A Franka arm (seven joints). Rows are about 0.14 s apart.
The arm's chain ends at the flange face. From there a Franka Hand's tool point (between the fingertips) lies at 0.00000 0.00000 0.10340 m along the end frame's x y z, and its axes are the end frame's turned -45 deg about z.
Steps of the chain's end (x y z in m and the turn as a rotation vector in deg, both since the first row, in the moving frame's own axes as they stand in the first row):
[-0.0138, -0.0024, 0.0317, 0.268, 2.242, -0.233]
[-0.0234, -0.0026, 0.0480, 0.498, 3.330, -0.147]
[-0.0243, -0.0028, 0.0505, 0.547, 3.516, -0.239]
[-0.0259, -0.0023, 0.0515, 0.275, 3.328, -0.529]
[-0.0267, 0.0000, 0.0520, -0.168, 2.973, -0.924]
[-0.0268, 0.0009, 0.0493, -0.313, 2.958, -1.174]
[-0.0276, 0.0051, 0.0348, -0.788, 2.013, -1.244]
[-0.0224, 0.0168, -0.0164, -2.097, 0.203, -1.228]
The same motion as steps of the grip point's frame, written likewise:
[-0.0049, -0.0089, 0.0316, -1.396, 1.775, -0.233]
[-0.0098, -0.0148, 0.0478, -2.003, 2.707, -0.147]
[-0.0100, -0.0154, 0.0503, -2.099, 2.873, -0.239]
[-0.0121, -0.0161, 0.0513, -2.159, 2.548, -0.529]
[-0.0153, -0.0149, 0.0519, -2.221, 1.983, -0.924]
[-0.0162, -0.0142, 0.0492, -2.313, 1.870, -1.174]
[-0.0215, -0.0124, 0.0347, -1.981, 0.866, -1.244]
[-0.0301, -0.0010, -0.0165, -1.626, -1.339, -1.228]

